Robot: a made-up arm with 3 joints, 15 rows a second.
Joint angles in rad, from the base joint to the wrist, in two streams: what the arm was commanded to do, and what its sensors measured. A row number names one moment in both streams.
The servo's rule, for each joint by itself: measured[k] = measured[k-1] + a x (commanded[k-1-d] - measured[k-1]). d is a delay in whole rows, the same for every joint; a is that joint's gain. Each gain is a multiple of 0.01, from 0.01 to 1. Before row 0 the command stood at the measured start. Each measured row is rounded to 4 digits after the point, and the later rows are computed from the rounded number. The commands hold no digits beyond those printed.
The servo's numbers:
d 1
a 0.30 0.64 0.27
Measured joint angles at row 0:
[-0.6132, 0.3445, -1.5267]
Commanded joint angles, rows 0 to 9:
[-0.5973, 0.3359, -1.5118]
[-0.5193, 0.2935, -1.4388]
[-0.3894, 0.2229, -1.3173]
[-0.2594, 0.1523, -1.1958]
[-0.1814, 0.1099, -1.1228]
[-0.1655, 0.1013, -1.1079]
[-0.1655, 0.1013, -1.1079]
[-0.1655, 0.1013, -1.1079]
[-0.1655, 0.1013, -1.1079]
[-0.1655, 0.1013, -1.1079]
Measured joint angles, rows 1 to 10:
[-0.6132, 0.3445, -1.5267]
[-0.6084, 0.3390, -1.5227]
[-0.5817, 0.3099, -1.5000]
[-0.5240, 0.2542, -1.4507]
[-0.4446, 0.1890, -1.3819]
[-0.3656, 0.1384, -1.3119]
[-0.3056, 0.1147, -1.2568]
[-0.2636, 0.1061, -1.2166]
[-0.2342, 0.1030, -1.1873]
[-0.2136, 0.1019, -1.1659]

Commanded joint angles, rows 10 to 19:
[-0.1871, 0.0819, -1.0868]
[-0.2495, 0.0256, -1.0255]
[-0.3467, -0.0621, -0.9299]
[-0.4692, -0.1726, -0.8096]
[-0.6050, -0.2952, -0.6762]
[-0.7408, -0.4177, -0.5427]
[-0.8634, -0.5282, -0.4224]
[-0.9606, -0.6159, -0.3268]
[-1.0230, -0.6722, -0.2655]
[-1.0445, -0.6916, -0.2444]
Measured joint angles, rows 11 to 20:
[-0.1992, 0.1015, -1.1502]
[-0.1956, 0.0890, -1.1331]
[-0.2118, 0.0484, -1.1040]
[-0.2523, -0.0223, -1.0570]
[-0.3174, -0.1185, -0.9902]
[-0.4037, -0.2316, -0.9054]
[-0.5048, -0.3507, -0.8075]
[-0.6124, -0.4643, -0.7035]
[-0.7169, -0.5613, -0.6018]
[-0.8087, -0.6323, -0.5110]

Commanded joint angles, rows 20 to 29:
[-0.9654, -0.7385, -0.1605]
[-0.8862, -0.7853, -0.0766]
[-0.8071, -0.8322, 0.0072]
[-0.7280, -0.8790, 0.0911]
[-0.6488, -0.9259, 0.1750]
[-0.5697, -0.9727, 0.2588]
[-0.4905, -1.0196, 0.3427]
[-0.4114, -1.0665, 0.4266]
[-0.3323, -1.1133, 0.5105]
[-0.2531, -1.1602, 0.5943]
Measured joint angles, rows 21 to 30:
[-0.8794, -0.6703, -0.4390]
[-0.9052, -0.7139, -0.3638]
[-0.8995, -0.7596, -0.2863]
[-0.8718, -0.8061, -0.2071]
[-0.8287, -0.8528, -0.1266]
[-0.7747, -0.8996, -0.0452]
[-0.7132, -0.9464, 0.0369]
[-0.6464, -0.9932, 0.1195]
[-0.5759, -1.0401, 0.2024]
[-0.5028, -1.0869, 0.2856]

